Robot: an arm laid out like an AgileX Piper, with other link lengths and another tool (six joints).
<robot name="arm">
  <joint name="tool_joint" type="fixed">
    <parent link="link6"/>
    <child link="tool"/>
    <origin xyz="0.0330 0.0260 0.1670" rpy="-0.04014 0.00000 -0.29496"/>
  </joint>
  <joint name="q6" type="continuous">
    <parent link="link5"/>
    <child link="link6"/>
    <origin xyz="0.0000 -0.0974 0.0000" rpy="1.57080 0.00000 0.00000"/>
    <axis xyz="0 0 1"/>
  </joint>
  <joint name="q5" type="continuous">
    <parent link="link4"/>
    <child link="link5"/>
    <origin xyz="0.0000 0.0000 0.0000" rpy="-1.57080 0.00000 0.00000"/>
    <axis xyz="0 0 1"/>
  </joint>
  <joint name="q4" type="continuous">
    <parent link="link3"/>
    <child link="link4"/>
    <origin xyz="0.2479 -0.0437 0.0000" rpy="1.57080 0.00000 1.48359"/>
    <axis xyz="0 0 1"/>
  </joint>
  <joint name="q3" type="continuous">
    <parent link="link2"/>
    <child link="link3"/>
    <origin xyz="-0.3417 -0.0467 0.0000"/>
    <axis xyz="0 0 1"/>
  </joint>
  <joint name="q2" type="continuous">
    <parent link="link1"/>
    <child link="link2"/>
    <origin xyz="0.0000 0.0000 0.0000" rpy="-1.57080 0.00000 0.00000"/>
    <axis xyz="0 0 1"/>
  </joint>
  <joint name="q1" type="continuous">
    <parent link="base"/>
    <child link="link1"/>
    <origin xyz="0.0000 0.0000 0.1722"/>
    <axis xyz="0 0 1"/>
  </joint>
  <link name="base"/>
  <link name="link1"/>
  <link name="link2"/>
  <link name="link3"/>
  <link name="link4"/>
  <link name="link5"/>
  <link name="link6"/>
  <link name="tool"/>
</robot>
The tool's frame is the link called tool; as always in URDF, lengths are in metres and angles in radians. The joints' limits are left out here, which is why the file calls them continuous.
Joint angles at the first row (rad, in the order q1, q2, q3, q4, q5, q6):
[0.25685, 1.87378, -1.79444, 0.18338, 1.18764, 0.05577]
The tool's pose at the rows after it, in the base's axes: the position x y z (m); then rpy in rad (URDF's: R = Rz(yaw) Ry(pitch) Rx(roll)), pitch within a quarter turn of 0, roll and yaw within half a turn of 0:
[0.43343 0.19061 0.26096 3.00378 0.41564 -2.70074]
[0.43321 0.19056 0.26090 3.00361 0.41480 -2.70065]
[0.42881 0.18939 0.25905 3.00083 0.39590 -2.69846]
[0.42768 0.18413 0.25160 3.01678 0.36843 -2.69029]
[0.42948 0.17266 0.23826 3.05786 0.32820 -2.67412]
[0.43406 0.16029 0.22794 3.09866 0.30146 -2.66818]
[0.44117 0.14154 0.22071 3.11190 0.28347 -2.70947]
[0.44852 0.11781 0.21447 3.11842 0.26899 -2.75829]
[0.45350 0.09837 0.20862 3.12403 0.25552 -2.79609]
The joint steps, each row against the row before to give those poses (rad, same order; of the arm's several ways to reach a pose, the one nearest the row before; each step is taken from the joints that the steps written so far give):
[0.00001, -0.00001, 0.00001, -0.00001, 0.00409, 0.00001]
[-0.00001, -0.00001, 0.00001, 0.00001, 0.00087, -0.00001]
[0.00001, 0.00125, -0.00003, -0.00095, 0.01813, 0.00001]
[-0.00001, 0.01134, 0.00000, -0.01973, 0.01303, 0.00000]
[0.00000, 0.02142, 0.00000, -0.04594, 0.01031, -0.00001]
[-0.00376, 0.01744, 0.00002, -0.04505, -0.00005, 0.00473]
[-0.03280, 0.01406, -0.00001, -0.02020, -0.00001, 0.01392]
[-0.04810, 0.01268, 0.00003, -0.01007, -0.00001, 0.00327]
[-0.03853, 0.01200, -0.00004, -0.00852, 0.00002, 0.00142]

